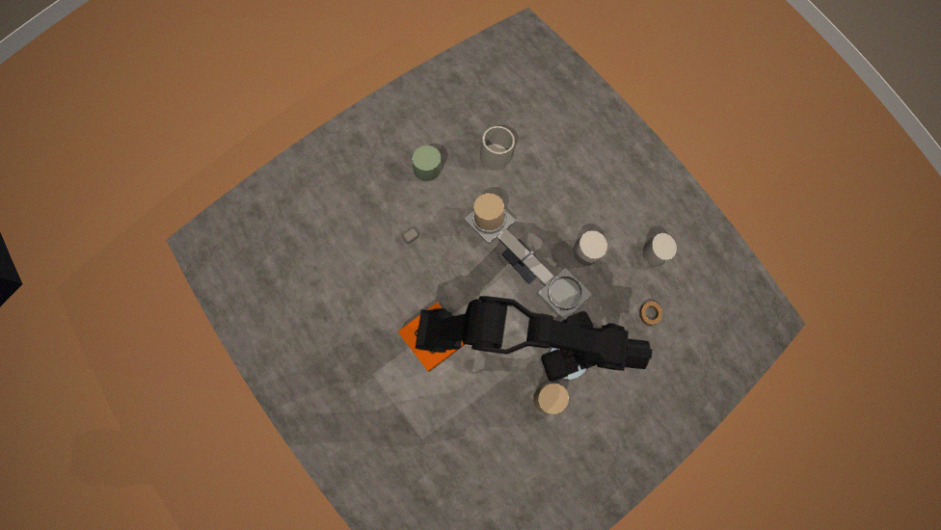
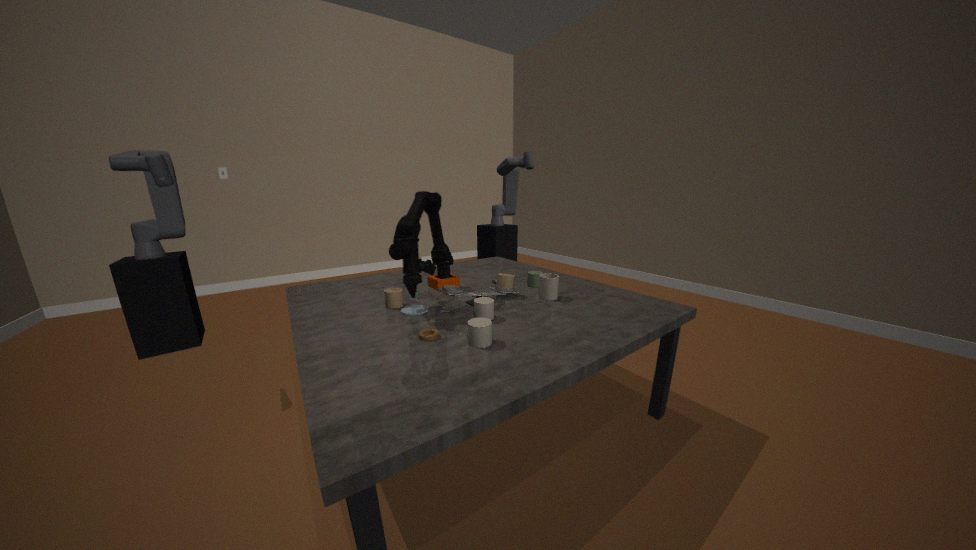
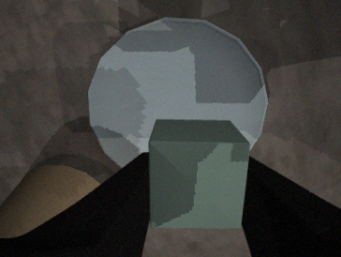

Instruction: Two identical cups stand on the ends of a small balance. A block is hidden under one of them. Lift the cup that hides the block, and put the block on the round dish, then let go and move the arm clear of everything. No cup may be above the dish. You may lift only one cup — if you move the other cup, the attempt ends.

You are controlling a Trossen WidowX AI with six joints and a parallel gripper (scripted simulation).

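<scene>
Right now the pale blue round dish is 50 mm below my gripper tip. The rest, counted from my gripper tip: teal block (10 mm above); tan cup (90 mm ahead, 410 mm to the left); small balance (80 mm ahead, 250 mm to the left, 20 mm below).
</scene>
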